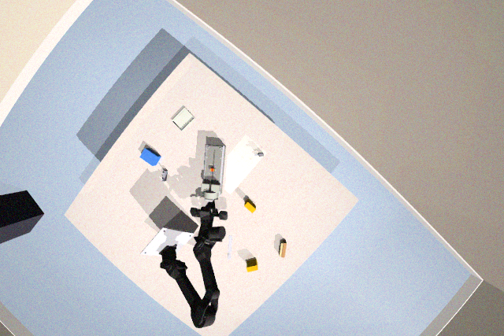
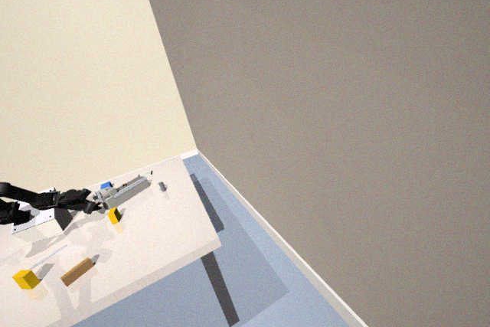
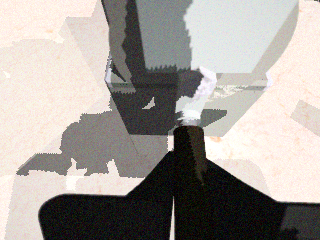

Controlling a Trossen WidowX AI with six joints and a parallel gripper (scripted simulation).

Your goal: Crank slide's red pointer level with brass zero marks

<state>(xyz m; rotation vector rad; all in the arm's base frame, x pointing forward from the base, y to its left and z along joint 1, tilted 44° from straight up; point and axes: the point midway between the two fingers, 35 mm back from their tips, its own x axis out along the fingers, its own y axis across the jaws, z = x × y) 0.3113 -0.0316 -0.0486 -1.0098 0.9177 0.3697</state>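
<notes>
My gripper tip is now 4 cm below the crank. Round my gripper tip: blue block (41 cm to the left, 10 cm behind, 1 cm below); then dark brown crank handle (3 cm above, 1 cm to the right, 1 cm behind); then red pointer (12 cm ahead, 11 cm to the left, 5 cm above).
</notes>
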